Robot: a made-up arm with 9 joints. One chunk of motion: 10 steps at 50 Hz.
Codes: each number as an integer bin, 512 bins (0 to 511) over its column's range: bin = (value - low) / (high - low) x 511, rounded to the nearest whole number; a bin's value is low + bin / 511 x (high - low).
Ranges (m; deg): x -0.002..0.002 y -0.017..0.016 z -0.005..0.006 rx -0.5..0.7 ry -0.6..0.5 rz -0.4..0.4
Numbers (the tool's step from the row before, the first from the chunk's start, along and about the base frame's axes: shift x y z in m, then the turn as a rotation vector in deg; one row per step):
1: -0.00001 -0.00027 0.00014 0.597 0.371 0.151
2: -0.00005 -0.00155 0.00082 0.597 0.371 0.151
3: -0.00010 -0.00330 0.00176 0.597 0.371 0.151
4: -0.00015 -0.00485 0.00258 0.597 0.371 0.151
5: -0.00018 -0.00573 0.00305 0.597 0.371 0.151
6: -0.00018 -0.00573 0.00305 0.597 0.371 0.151
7: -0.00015 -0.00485 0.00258 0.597 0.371 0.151
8: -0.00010 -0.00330 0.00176 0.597 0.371 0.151
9: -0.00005 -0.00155 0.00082 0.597 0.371 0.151
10: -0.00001 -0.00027 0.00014 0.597 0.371 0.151
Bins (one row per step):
1: 254 259 239 467 451 352
2: 249 239 270 467 451 352
3: 243 212 314 467 451 352
4: 236 188 352 467 451 352
5: 233 175 374 467 451 352
6: 233 175 374 467 451 352
7: 236 188 352 467 451 352
8: 243 212 314 467 451 352
9: 249 239 270 467 451 352
10: 254 259 239 467 451 352

